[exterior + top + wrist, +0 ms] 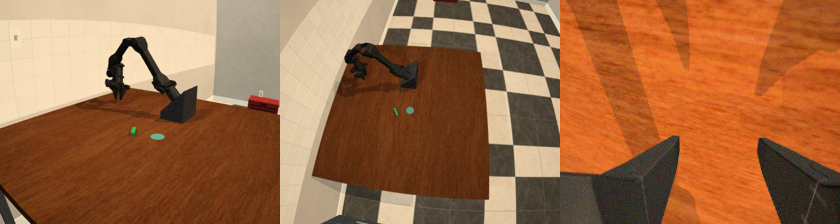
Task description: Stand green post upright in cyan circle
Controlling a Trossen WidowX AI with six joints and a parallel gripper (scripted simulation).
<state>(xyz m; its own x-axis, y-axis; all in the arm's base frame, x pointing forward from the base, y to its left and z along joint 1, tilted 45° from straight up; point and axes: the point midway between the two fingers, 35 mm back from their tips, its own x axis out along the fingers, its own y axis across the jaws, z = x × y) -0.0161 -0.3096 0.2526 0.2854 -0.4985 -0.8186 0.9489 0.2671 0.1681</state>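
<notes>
Now: hand 29 cm short of the green post, 33 cm to the right of it and 6 cm above it. The rest, counted from my hand: cyan circle 26 cm ahead, 43 cm to the left, 7 cm below.
</notes>
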